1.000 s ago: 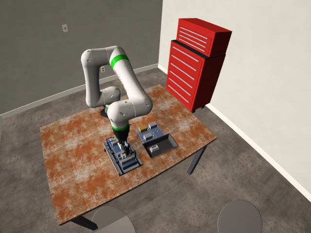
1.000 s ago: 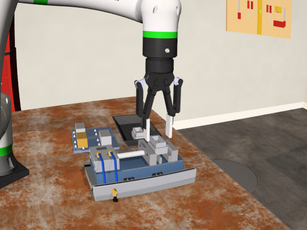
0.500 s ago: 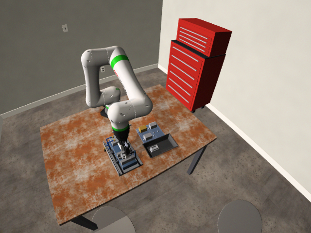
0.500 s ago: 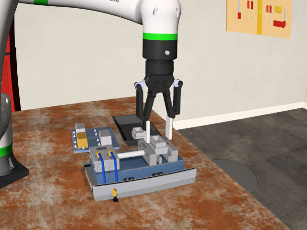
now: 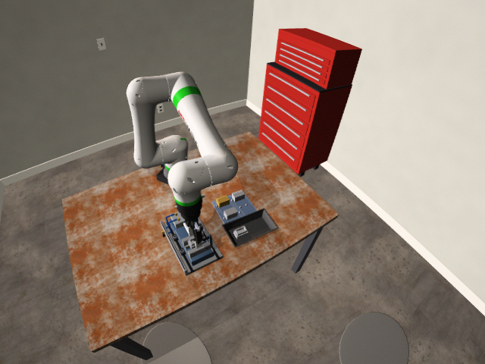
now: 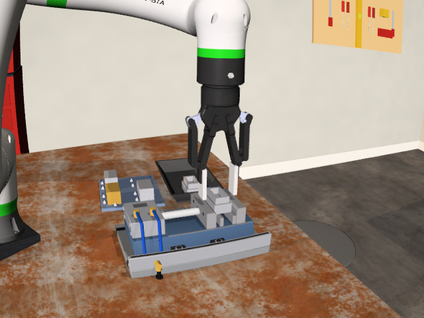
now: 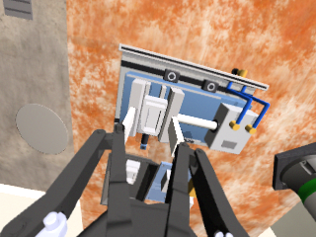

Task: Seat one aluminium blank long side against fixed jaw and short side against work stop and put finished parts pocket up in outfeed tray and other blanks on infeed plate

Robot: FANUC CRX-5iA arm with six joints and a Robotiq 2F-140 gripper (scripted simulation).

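The vise is 100 mm below my hand, 70 mm behind it and 10 mm to the left of it. Round my hand: brass blank: 270 mm to the left, 160 mm behind, 110 mm below.
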